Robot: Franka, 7 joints.
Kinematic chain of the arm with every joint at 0, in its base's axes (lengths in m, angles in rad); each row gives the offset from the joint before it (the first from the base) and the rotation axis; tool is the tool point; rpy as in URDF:
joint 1: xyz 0 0 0.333 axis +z
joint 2: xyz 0 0 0 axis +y
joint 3: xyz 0 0 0.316 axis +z
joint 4: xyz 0.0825 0 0 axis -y
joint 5: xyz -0.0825 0 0.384 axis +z
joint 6: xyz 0 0 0 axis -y
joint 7: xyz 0.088 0 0 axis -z
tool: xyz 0 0 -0.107 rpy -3.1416 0 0
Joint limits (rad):
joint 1: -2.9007..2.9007
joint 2: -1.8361..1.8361
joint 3: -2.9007..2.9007
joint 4: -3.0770..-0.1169
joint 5: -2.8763..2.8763
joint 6: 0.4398..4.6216
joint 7: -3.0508..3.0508
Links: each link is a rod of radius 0.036 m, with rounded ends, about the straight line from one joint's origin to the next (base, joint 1, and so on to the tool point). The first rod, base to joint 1, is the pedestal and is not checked.
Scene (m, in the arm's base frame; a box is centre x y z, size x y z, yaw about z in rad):
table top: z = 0
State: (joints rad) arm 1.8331 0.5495 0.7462 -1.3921 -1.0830 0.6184 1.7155
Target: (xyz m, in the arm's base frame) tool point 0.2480 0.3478 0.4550
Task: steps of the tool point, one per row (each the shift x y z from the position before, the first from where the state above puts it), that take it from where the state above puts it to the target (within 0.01 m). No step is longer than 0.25 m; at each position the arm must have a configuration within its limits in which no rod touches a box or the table.
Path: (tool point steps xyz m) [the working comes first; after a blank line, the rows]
Joints at the target: 1.1235 0.1845 0.0747 -1.9767 -0.9545 0.4398 1.7155
Straight joint move there: clear.

1: 0.2063 0.0475 -0.0137
2: 0.2099 -0.0422 -0.0025
3: 0.1642 -0.1271 0.0028

